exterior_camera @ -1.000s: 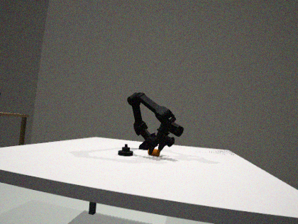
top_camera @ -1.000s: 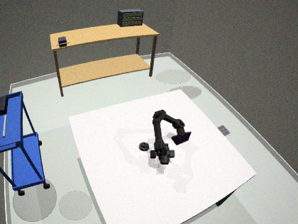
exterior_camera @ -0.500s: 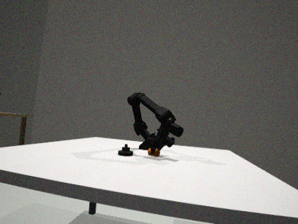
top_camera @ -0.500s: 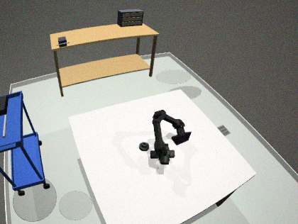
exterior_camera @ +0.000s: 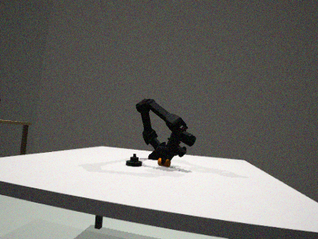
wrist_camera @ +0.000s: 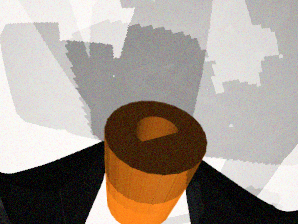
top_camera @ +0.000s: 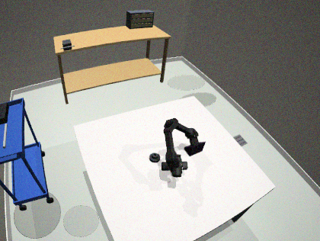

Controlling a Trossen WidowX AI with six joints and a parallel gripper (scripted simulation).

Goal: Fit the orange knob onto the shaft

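The dark round pedestal is 160 mm to the right of my gripper tip, 50 mm ahead of it and 20 mm above it. The rest, counted from my gripper tip: orange knob 10 mm above.
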